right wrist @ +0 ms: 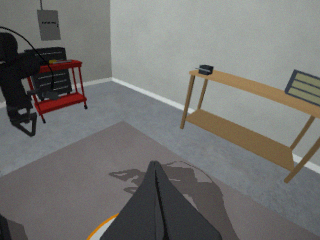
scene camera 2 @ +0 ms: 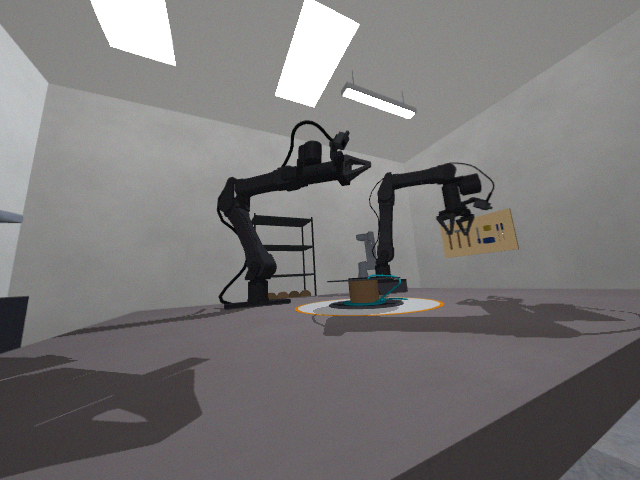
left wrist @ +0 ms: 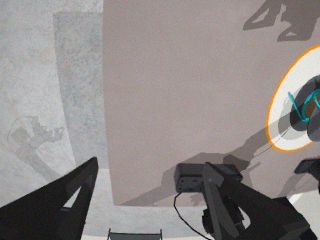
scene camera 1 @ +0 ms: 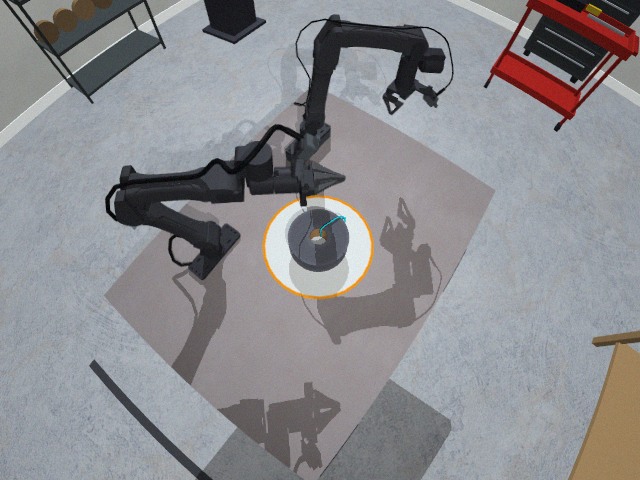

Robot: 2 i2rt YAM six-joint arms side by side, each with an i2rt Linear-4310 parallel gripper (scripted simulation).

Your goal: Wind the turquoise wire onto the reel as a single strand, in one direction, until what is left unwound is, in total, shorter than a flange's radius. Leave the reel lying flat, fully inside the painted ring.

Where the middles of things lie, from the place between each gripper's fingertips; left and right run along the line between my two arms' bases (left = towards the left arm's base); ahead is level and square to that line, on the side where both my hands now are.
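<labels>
My left hand (scene camera 1: pixel 397 106) is 50 cm to the left of the reel (scene camera 1: pixel 307 225), and it's also 19 cm above the reel and 3 cm short of it. As for my right hand (scene camera 1: pixel 345 178), the reel is 350 mm below that one, 30 mm behind it and 30 mm to the right of it.
</labels>
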